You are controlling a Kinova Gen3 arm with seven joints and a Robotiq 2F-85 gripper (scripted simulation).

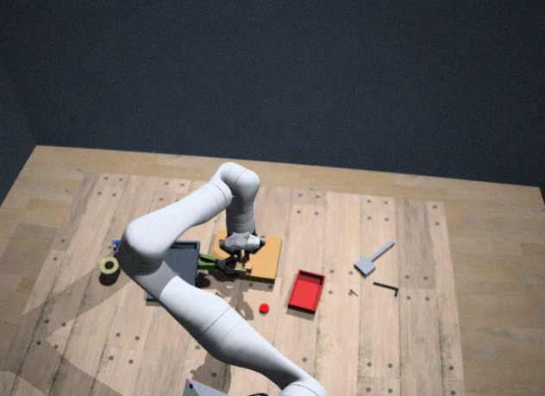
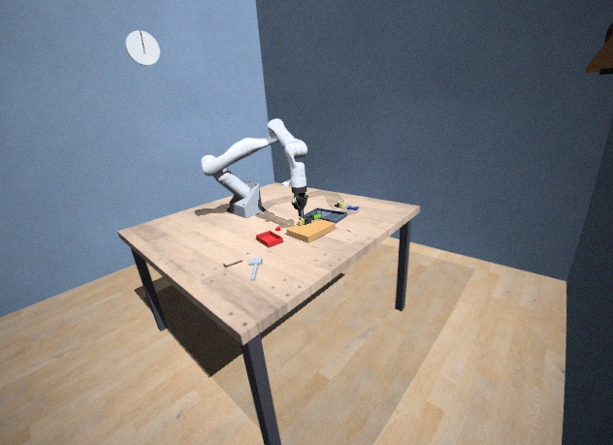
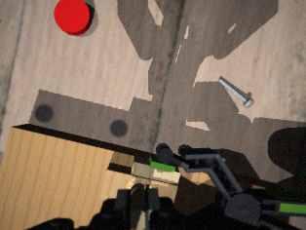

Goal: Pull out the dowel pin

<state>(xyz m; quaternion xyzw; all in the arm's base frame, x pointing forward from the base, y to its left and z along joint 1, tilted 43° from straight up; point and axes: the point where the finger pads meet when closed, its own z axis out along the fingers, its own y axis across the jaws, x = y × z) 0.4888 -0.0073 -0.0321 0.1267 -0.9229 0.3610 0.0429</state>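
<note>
My hand is 20 mm above the dowel pin. From my hand the other things lie so: bench board (50 mm ahead, 10 mm to the left, 70 mm below); wooden block (50 mm below); red disc (100 mm behind, 80 mm to the right, 90 mm below).
</note>
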